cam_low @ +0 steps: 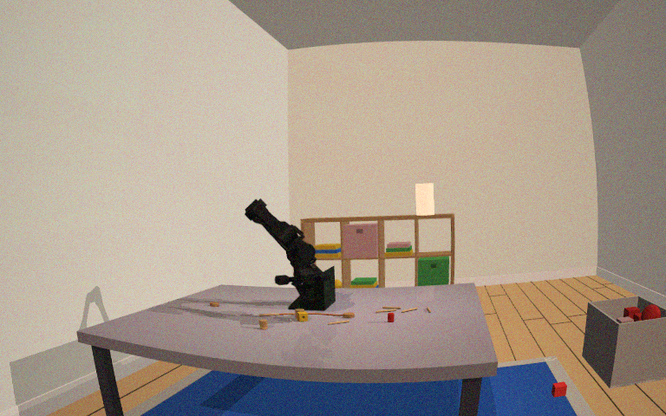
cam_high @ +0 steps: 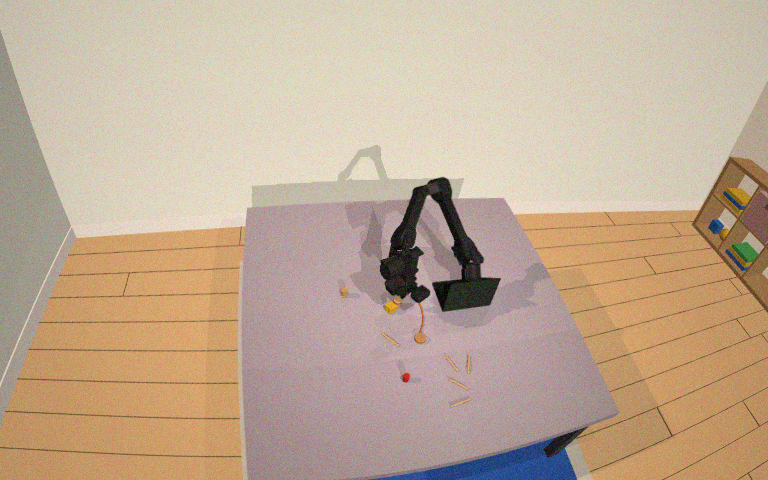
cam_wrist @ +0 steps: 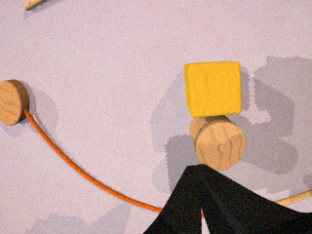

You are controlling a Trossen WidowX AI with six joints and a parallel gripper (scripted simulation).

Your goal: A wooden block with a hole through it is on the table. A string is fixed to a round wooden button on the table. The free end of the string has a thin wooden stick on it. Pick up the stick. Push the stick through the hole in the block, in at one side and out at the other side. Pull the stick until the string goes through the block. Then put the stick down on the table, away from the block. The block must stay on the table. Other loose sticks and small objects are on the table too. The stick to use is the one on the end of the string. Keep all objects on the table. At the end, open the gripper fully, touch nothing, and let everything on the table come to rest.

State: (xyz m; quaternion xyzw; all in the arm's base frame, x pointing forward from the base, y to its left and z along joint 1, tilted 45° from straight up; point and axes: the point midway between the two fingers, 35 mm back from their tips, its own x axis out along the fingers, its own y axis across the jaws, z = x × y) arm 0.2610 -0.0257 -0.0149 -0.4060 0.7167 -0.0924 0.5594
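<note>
Right now the wooden cylinder is 10 mm ahead of my gripper tip, 20 mm to the right of it and 40 mm below it. Round my gripper tip: yellow block 40 mm ahead, 50 mm below; red piece 70 mm ahead, 300 mm to the left, 50 mm below.
</note>
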